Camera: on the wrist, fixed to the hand. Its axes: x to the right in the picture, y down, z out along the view.
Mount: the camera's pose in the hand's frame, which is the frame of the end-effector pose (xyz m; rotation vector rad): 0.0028 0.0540 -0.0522 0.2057 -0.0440 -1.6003
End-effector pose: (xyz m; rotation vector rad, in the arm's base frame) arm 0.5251 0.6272 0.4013 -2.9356 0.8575 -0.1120
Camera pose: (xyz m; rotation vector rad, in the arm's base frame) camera 0.4938 0.5773 0.4480 -2.5498 -1.4725 -0.1816
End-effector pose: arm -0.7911 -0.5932 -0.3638 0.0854 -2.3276 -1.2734
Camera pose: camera -0.7614 -0.6041 -0.2956 -1.8136 1.7286 1.1742
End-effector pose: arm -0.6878 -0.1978 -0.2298 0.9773 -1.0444 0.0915
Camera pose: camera -0.6771 -0.1293 -0.2007 1.7472 -0.0515 -1.1500
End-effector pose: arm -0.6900 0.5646 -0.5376 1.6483 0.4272 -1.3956
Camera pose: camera -0.6178 0.5770 -0.5206 -1.0585 -1.5423 2.1388
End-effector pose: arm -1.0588 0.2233 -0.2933 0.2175 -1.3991 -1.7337
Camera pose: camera -1.0010 0.1851 -0.2642 -1.3568 1.1060 2.0630
